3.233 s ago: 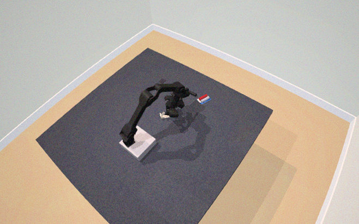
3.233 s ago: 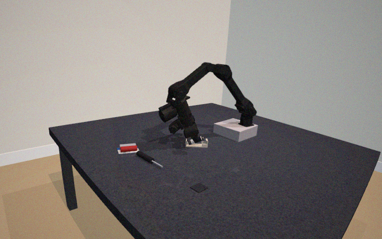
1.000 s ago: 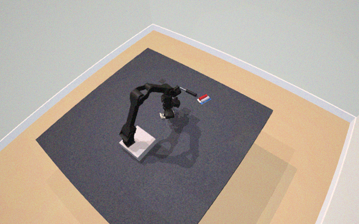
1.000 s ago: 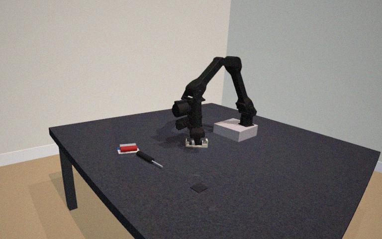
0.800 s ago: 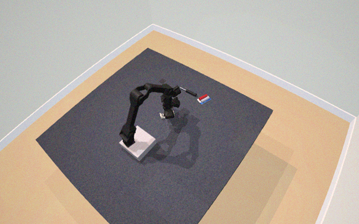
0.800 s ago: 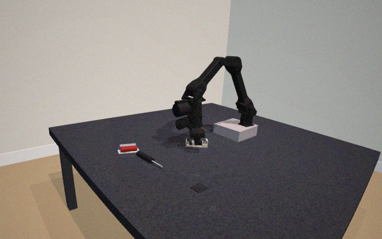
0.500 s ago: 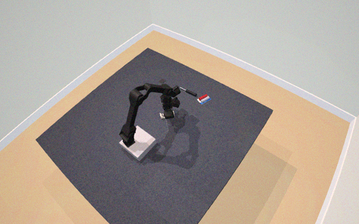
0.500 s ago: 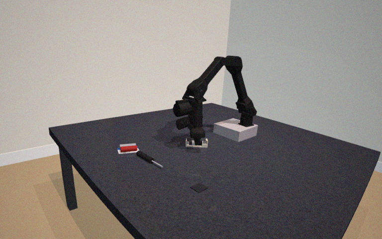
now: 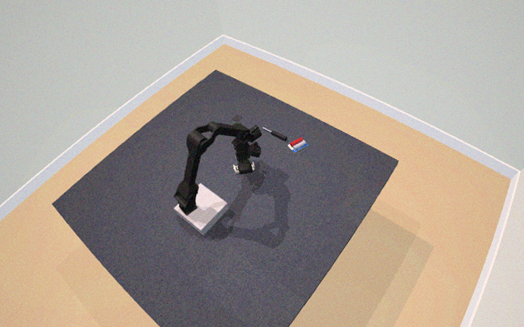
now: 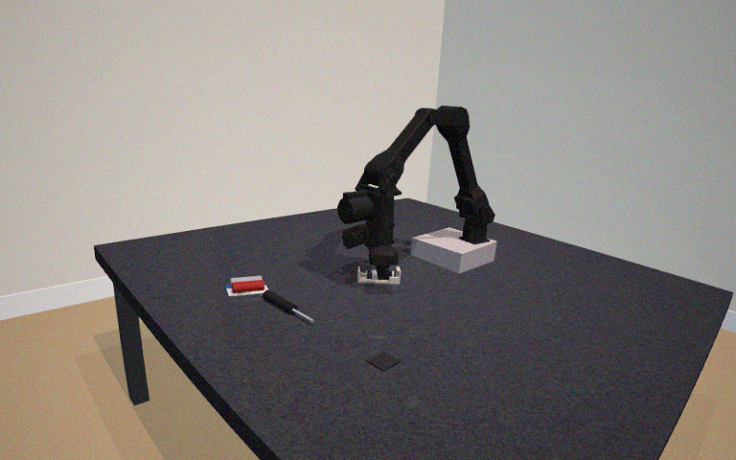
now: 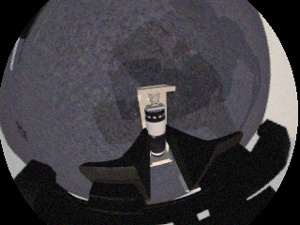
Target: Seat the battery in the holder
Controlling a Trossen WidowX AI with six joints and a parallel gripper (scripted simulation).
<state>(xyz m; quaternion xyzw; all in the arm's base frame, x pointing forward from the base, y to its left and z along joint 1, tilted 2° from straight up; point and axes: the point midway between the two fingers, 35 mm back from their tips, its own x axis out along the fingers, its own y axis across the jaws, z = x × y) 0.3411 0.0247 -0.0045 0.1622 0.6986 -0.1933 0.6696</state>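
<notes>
The battery is 1 cm above my gripper tip. Round my gripper tip: black-handled screwdriver: 26 cm ahead, 7 cm to the left; then dark square: 20 cm ahead, 30 cm to the left, 1 cm below.
</notes>
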